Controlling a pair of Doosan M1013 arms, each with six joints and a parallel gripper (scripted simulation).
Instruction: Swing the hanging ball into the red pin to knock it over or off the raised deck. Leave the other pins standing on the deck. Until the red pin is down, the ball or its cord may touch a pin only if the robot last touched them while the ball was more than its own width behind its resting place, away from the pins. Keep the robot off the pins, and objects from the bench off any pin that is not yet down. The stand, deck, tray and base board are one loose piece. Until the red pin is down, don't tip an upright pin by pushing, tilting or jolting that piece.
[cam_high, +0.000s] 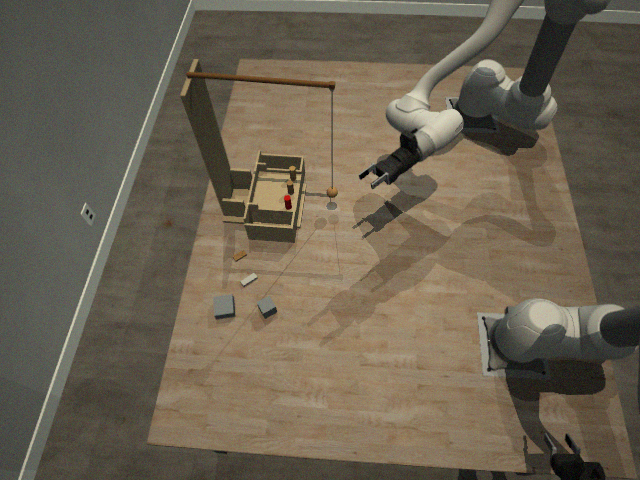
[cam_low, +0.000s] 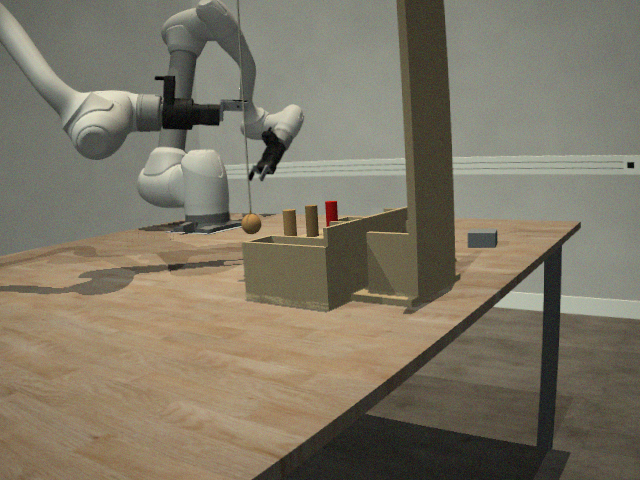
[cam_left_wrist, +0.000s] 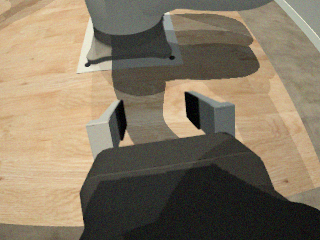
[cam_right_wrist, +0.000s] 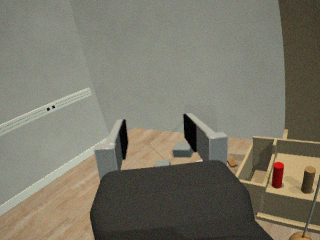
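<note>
Now: right hand 250 mm above the wooden ball, 140 mm to the left of it and 120 mm short of it. The rest, counted from my right hand: white block (420 mm ahead, 370 mm below, 190 mm to the left); then red pin (290 mm ahead, 250 mm below, 80 mm to the right).
</note>
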